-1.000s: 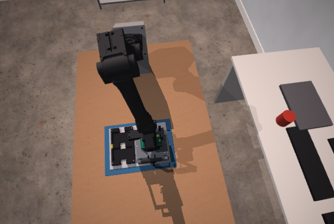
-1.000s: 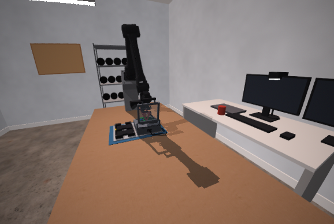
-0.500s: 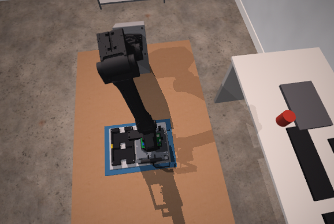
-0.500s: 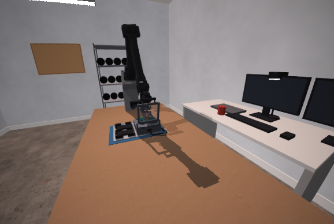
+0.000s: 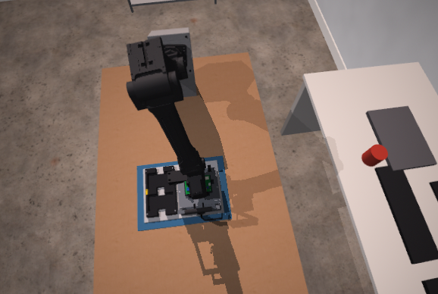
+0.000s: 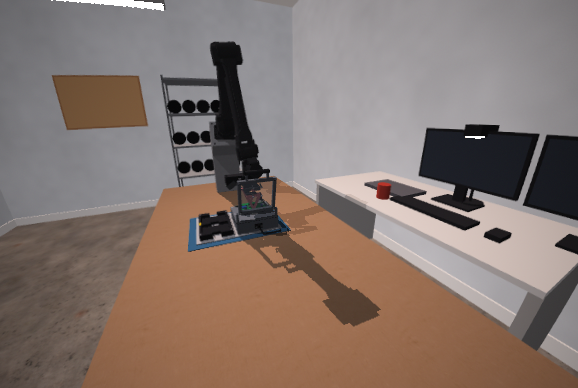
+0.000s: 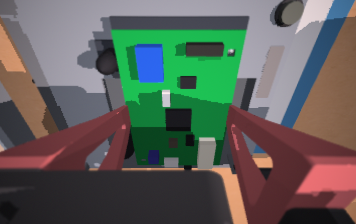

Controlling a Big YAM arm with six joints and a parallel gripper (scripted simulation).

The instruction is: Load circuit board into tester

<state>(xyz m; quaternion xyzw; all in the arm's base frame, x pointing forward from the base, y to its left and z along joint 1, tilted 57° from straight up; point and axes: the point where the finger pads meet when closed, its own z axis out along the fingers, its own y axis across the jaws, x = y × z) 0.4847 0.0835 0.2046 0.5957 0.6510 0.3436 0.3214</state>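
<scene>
Now: hand right at the green circuit board. From my hand the other things lie so: clear lid: 12 cm ahead, 10 cm above, 2 cm to the left.
</scene>
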